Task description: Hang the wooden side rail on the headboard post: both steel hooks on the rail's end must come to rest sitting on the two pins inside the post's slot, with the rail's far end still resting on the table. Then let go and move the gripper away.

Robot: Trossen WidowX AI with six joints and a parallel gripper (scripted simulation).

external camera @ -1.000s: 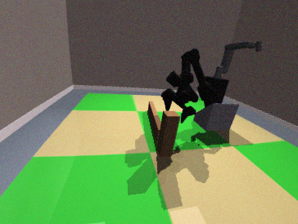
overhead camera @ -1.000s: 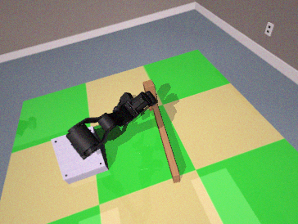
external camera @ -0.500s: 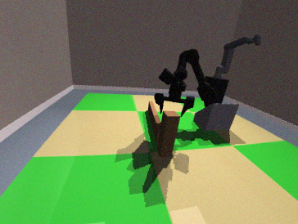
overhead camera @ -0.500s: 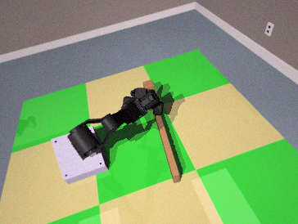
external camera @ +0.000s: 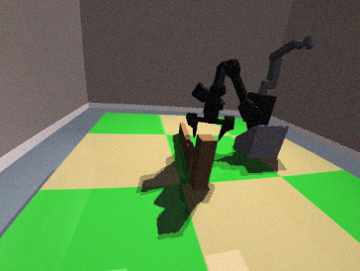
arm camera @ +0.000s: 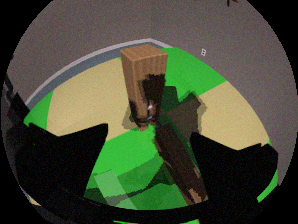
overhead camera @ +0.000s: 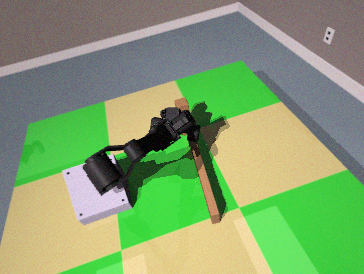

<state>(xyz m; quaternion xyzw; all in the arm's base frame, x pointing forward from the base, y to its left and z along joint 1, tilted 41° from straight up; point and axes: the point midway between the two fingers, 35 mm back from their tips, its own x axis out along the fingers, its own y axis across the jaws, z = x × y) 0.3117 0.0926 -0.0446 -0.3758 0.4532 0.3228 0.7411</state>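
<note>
Right now my gripper tip is 8 cm to the right of the headboard post, 5 cm above it and 4 cm short of it.
</note>
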